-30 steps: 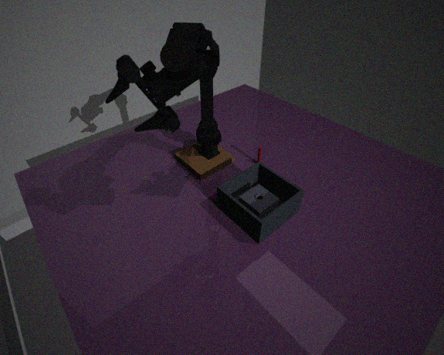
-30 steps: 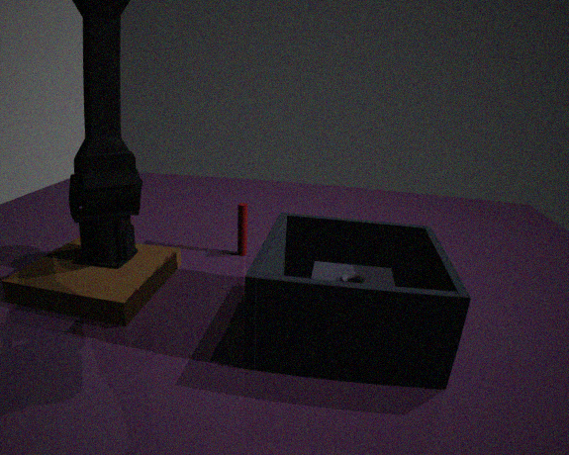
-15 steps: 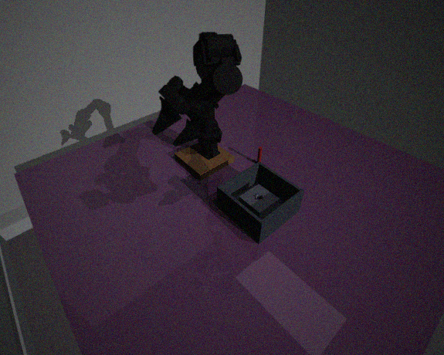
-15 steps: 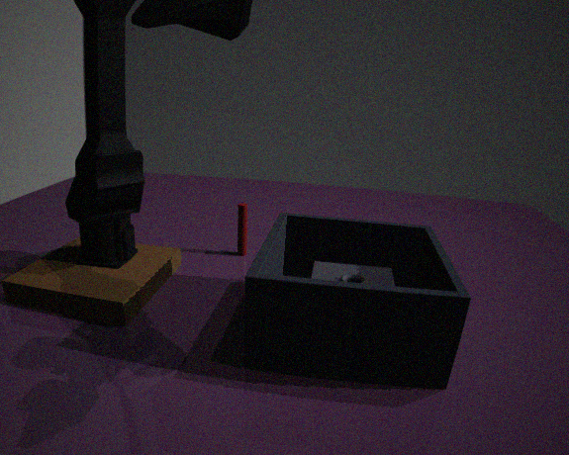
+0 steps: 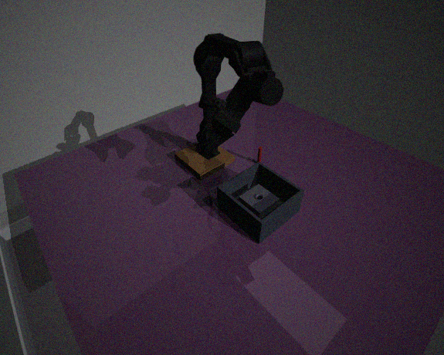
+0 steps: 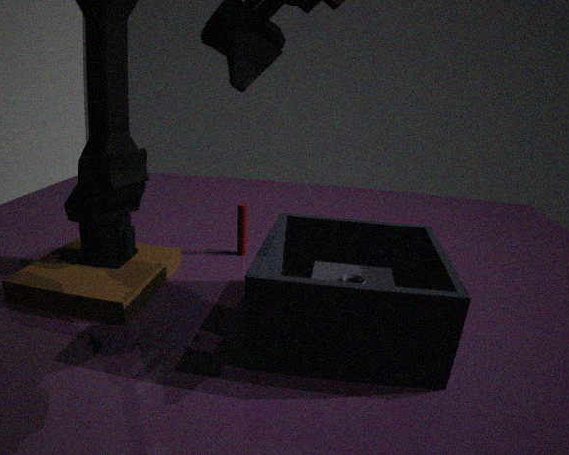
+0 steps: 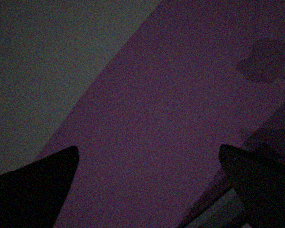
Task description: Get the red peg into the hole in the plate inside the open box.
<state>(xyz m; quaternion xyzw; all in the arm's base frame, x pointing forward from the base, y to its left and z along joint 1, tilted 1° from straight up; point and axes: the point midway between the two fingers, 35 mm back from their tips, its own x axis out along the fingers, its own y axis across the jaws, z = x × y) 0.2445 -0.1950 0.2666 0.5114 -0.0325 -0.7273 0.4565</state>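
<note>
Right now my gripper tip is 330 mm to the right of the red peg, 230 mm above it and 80 mm past it. Also, from my gripper tip: light plate: 230 mm below, 140 mm to the left, 80 mm ahead; grey box: 250 mm below, 140 mm to the left, 80 mm ahead.
</note>
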